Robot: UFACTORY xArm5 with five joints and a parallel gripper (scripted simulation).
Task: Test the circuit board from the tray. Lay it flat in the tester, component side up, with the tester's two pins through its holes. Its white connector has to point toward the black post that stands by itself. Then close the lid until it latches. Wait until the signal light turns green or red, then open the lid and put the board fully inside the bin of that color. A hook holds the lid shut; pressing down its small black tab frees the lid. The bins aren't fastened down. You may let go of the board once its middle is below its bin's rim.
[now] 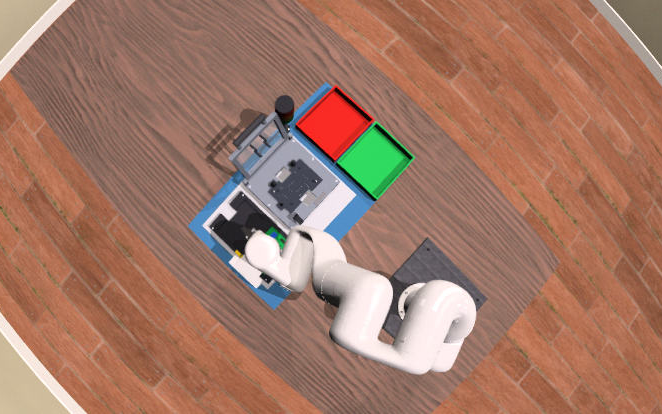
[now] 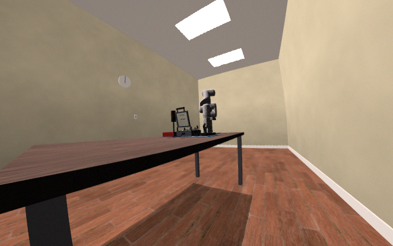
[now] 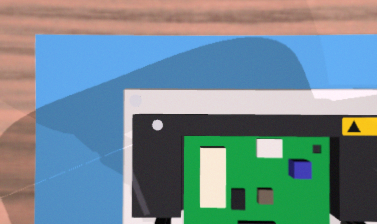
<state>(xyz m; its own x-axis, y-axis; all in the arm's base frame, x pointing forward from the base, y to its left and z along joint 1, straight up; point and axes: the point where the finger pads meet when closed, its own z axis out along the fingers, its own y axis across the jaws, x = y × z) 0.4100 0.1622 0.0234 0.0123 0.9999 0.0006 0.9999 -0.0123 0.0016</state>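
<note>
My gripper is now 10 mm above the green circuit board. Round my hand: green bin (50 mm behind, 370 mm to the right, 10 mm below); then tester lid (180 mm ahead, 170 mm to the right, 160 mm above); then red bin (100 mm ahead, 370 mm to the right, 10 mm below).
</note>
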